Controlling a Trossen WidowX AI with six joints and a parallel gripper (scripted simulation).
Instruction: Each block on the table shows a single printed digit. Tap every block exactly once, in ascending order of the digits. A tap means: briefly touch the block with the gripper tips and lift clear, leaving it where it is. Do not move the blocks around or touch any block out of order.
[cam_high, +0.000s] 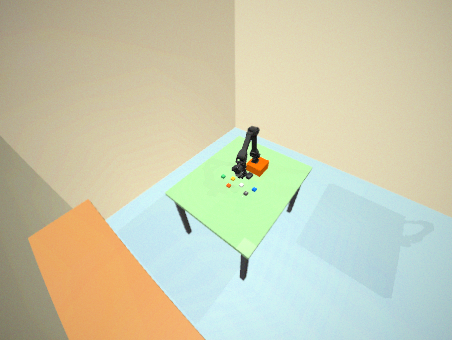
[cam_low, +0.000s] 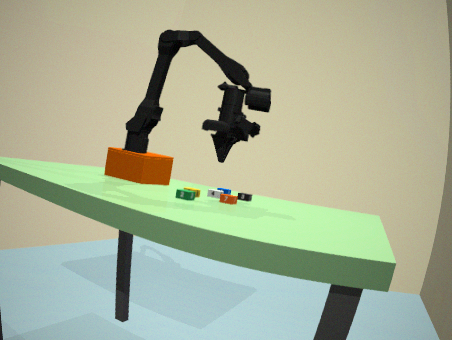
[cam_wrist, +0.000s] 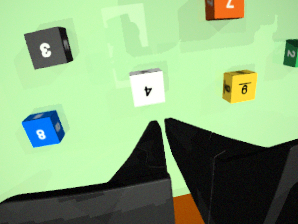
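Right now my gripper tip is 10 cm to the left of the orange block, 8 cm above it and 6 cm short of it. Also, from my gripper tip: yellow block: 11 cm to the right, 8 cm below, 4 cm behind; dark grey block: 8 cm below, 7 cm to the left, 7 cm ahead; white block: 8 cm below.
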